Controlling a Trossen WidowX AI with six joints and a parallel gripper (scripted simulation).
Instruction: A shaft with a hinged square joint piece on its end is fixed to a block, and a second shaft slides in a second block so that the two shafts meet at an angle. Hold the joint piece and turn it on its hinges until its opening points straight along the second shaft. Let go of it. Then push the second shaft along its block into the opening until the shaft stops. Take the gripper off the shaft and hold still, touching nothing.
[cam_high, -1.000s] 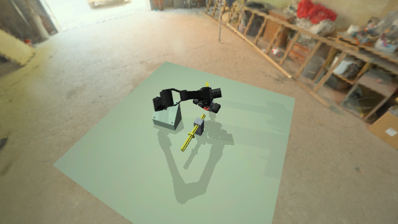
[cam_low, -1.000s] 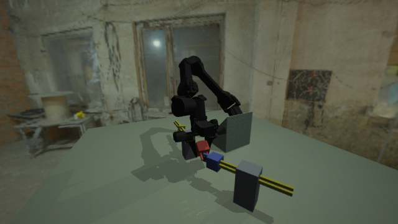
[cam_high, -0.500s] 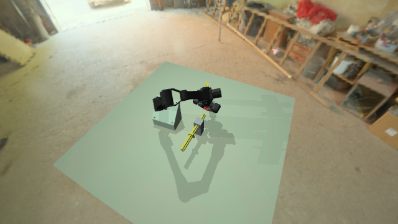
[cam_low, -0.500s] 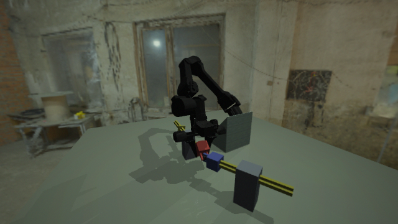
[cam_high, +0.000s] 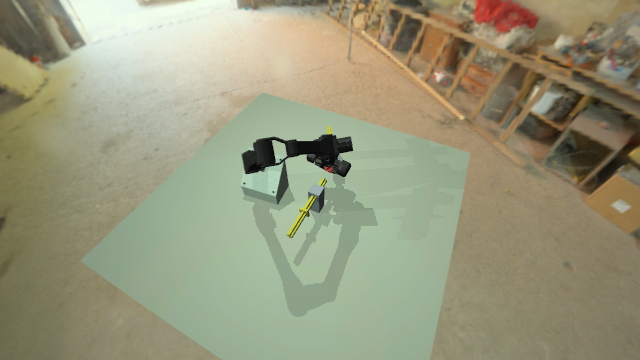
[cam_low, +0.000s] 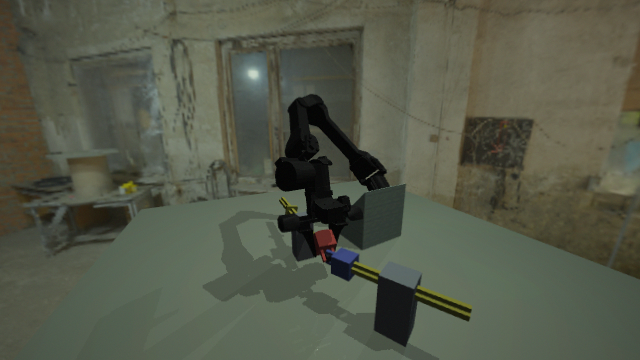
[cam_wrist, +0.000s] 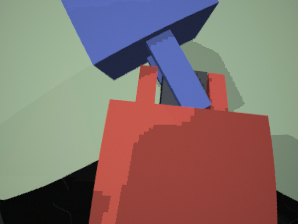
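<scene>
My gripper tip is 3 cm below the red joint piece.
</scene>
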